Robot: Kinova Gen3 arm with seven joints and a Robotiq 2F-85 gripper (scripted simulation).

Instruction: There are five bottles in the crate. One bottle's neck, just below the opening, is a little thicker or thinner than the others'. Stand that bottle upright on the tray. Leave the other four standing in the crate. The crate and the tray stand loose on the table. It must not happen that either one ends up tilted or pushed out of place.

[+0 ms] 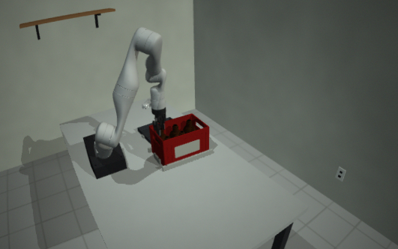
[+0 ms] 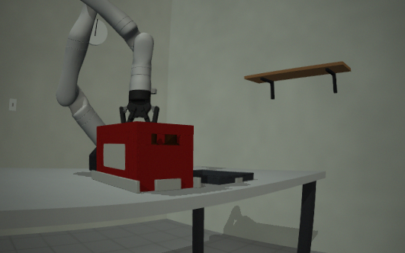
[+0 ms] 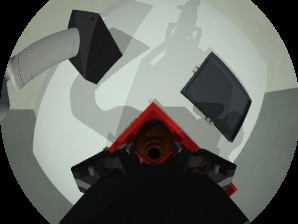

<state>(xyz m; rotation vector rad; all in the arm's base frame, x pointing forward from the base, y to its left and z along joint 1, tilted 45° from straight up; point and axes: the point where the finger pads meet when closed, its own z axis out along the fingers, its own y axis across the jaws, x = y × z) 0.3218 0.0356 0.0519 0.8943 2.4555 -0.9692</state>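
Right now the red crate is 9 cm ahead of my hand, 4 cm to the right of it and 7 cm below it. Round my hand: dark tray (8 cm ahead, 24 cm to the left, 14 cm below).
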